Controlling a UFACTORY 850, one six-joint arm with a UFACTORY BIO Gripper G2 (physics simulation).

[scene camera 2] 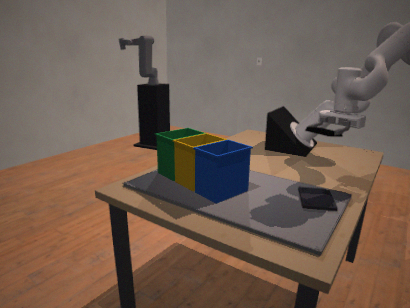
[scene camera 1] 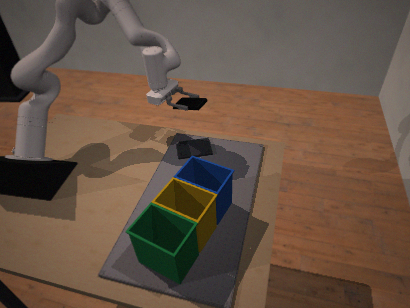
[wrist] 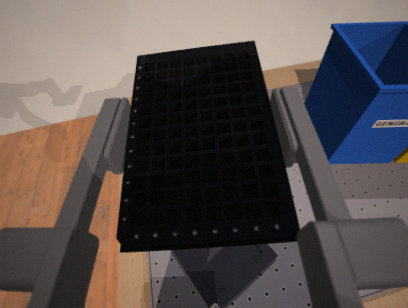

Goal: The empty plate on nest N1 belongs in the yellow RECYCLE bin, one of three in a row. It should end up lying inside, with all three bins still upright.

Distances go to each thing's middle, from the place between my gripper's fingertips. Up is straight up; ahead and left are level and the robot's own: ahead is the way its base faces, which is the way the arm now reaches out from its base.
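From my hand, the green bin [scene camera 1: 164, 241] is 570 mm to the right, 30 mm behind and 180 mm below, and going by their middles it's the farthest from my hand of the things named here. The yellow recycle bin [scene camera 1: 199, 205] is 460 mm to the right of my hand, 20 mm ahead of it and 180 mm below it. Then there's the blue bin [scene camera 2: 222, 168], which is 340 mm to the right of my hand, 70 mm ahead of it and 180 mm below it. With the black plate [wrist: 204, 168], my hand is 10 mm to the right of it, 10 mm past it and 10 mm above it. Of the things named here, going by their middles, the black plate is the nearest to my hand.
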